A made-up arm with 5 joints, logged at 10 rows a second.
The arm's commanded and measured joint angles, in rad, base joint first. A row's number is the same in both.
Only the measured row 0 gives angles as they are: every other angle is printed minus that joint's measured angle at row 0.
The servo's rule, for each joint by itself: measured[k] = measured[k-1] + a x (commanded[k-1-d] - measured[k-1]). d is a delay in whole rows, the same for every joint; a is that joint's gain. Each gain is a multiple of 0.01, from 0.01 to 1. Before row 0 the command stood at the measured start. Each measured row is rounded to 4 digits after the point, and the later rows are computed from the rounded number. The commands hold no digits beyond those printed.
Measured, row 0:
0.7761, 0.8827, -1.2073, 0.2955, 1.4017
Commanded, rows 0 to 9:
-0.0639, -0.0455, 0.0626, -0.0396, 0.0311
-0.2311, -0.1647, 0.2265, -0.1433, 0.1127
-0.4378, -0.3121, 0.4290, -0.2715, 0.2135
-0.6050, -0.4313, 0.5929, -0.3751, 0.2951
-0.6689, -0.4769, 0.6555, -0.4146, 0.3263
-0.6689, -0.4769, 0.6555, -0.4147, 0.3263
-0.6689, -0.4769, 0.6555, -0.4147, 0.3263
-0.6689, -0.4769, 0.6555, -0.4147, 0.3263
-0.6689, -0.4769, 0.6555, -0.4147, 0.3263
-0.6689, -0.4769, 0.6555, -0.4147, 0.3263
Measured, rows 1 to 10:
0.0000, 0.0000, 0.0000, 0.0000, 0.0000
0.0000, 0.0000, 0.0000, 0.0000, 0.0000
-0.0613, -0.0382, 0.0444, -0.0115, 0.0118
-0.2243, -0.1445, 0.1737, -0.0497, 0.0501
-0.4293, -0.2853, 0.3550, -0.1140, 0.1122
-0.5980, -0.4079, 0.5239, -0.1897, 0.1817
-0.6661, -0.4659, 0.6173, -0.2549, 0.2366
-0.6688, -0.4751, 0.6444, -0.3012, 0.2707
-0.6689, -0.4766, 0.6523, -0.3341, 0.2918
-0.6689, -0.4769, 0.6546, -0.3575, 0.3049
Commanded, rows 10 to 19:
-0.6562, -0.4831, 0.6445, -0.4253, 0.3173
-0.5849, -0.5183, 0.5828, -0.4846, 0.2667
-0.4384, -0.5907, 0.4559, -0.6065, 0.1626
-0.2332, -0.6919, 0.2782, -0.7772, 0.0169
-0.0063, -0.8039, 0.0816, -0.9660, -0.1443
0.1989, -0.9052, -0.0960, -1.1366, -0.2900
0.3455, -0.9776, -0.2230, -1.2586, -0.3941
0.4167, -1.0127, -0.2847, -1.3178, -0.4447
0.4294, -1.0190, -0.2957, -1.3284, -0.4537
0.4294, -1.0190, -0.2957, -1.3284, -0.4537
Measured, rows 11 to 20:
-0.6689, -0.4769, 0.6552, -0.3741, 0.3130
-0.6689, -0.4769, 0.6554, -0.3859, 0.3181
-0.6567, -0.4821, 0.6477, -0.3973, 0.3178
-0.5878, -0.5125, 0.6016, -0.4226, 0.2984
-0.4444, -0.5782, 0.4982, -0.4759, 0.2468
-0.2416, -0.6737, 0.3420, -0.5633, 0.1594
-0.0157, -0.7831, 0.1571, -0.6801, 0.0440
0.1903, -0.8857, -0.0226, -0.8125, -0.0829
0.3393, -0.9629, -0.1649, -0.9419, -0.2012
0.4136, -1.0047, -0.2500, -1.0509, -0.2937

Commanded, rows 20 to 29:
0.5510, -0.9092, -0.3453, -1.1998, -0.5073
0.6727, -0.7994, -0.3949, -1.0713, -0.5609
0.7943, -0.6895, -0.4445, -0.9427, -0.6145
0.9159, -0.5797, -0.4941, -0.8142, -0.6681
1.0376, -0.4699, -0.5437, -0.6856, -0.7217
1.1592, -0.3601, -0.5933, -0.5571, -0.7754
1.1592, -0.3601, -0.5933, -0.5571, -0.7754
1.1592, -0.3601, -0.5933, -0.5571, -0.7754
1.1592, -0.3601, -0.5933, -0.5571, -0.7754
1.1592, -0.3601, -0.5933, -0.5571, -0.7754
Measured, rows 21 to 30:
0.4288, -1.0167, -0.2824, -1.1314, -0.3545
0.4294, -1.0186, -0.2918, -1.1885, -0.3922
0.5461, -0.9267, -0.3298, -1.1918, -0.4359
0.6676, -0.8198, -0.3760, -1.1569, -0.4834
0.7892, -0.7103, -0.4246, -1.0948, -0.5332
0.9108, -0.6006, -0.4739, -1.0134, -0.5845
1.0325, -0.4908, -0.5235, -0.9183, -0.6366
1.1541, -0.3810, -0.5731, -0.8136, -0.6893
1.1590, -0.3634, -0.5874, -0.7392, -0.7220
1.1592, -0.3606, -0.5916, -0.6864, -0.7423

